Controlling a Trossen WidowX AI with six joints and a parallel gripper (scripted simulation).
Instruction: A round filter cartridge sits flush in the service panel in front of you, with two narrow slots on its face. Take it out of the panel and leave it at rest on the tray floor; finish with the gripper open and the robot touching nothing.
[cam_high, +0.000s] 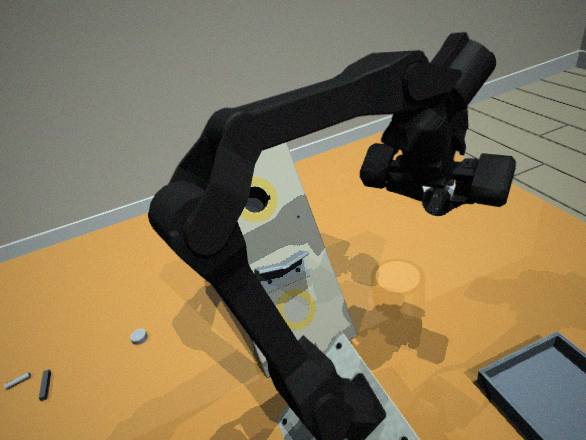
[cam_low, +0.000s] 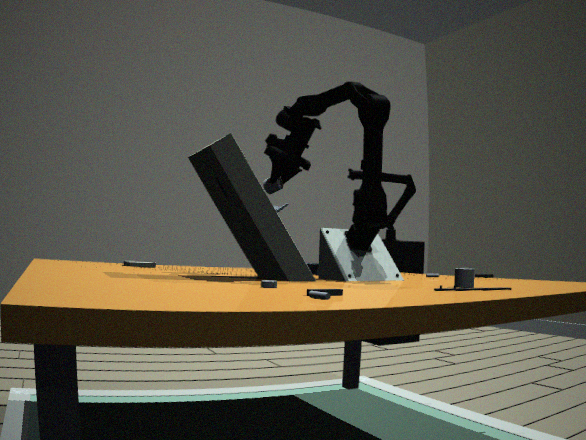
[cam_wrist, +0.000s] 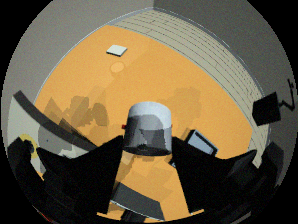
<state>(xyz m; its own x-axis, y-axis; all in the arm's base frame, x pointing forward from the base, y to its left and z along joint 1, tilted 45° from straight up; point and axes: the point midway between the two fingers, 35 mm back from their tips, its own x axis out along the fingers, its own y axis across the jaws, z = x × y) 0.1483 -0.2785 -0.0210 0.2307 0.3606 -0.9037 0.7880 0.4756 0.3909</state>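
Now: gripper tip 21 cm past the tray, 6 cm to the left of it and 25 cm above it. Round my gripper tip: round filter cartridge right at my gripper tip; panel 16 cm ahead, 23 cm to the left, 10 cm below; ledge 11 cm ahead, 23 cm to the left, 12 cm below.
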